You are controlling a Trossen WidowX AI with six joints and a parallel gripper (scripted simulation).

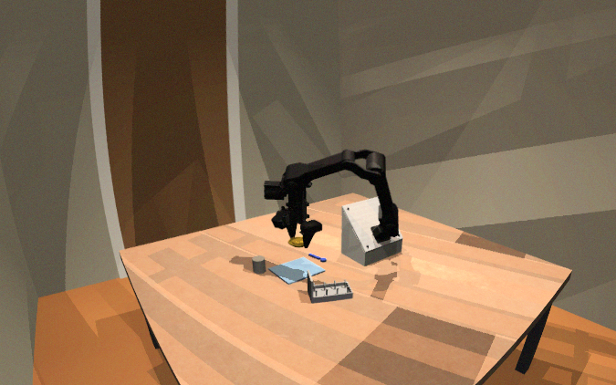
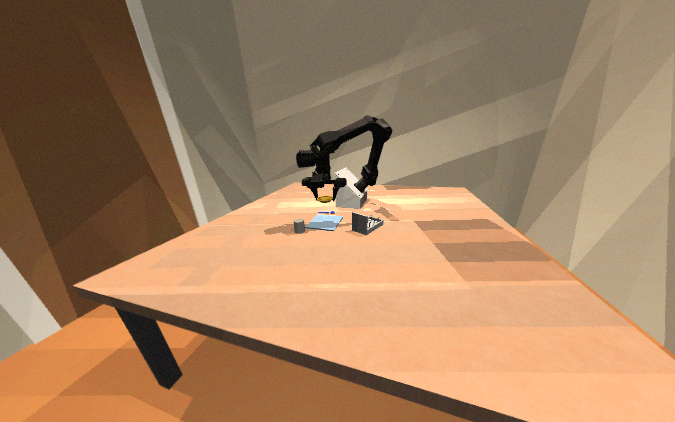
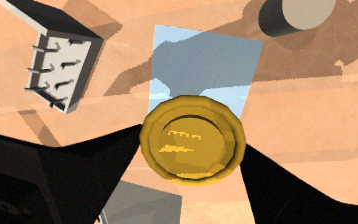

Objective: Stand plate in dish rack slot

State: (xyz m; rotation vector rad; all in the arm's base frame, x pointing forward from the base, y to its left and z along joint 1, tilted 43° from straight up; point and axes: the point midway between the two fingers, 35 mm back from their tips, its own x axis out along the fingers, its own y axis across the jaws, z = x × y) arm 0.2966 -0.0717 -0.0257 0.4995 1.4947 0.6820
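The dish rack lies 200 mm to the left of my gripper tip and 80 mm below it. Also, from my gripper tip: yellow plate (10 mm above); blue spoon (100 mm behind, 40 mm to the right, 90 mm below); light blue mat (10 mm ahead, 100 mm below).
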